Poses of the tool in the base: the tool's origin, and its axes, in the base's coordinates. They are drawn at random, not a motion.
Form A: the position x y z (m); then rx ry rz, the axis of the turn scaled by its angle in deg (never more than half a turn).
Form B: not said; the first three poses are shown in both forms.
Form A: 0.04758, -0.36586, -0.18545, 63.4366, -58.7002, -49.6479
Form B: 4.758, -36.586, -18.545; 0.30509, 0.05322, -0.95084; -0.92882, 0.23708, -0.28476; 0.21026, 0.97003, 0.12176
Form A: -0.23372, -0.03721, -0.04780, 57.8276, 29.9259, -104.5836
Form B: -23.372, -3.721, -4.780; -0.20654, 0.88682, -0.41338; -0.53393, -0.45620, -0.71191; -0.81992, 0.07367, 0.56772
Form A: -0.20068, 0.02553, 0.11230, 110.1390, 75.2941, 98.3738
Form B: -20.068, 2.553, 11.230; -0.09989, 0.44839, 0.88824; 0.74030, -0.56297, 0.36744; 0.66481, 0.69427, -0.27571
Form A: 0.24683, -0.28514, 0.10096, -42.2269, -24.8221, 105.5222
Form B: 24.683, -28.514, 10.096; -0.25344, -0.70109, -0.66651; 0.92470, -0.37792, 0.04591; -0.28407, -0.60469, 0.74408
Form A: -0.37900, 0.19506, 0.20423, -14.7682, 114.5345, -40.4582
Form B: -37.900, 19.506, 20.423; -0.51294, 0.10584, 0.85187; -0.45271, 0.80980, -0.37320; -0.72934, -0.57709, -0.36747
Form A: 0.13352, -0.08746, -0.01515, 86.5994, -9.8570, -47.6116
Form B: 13.352, -8.746, -1.515; 0.72153, 0.37253, -0.58362; -0.57363, -0.15042, -0.80519; -0.38774, 0.91575, 0.10516
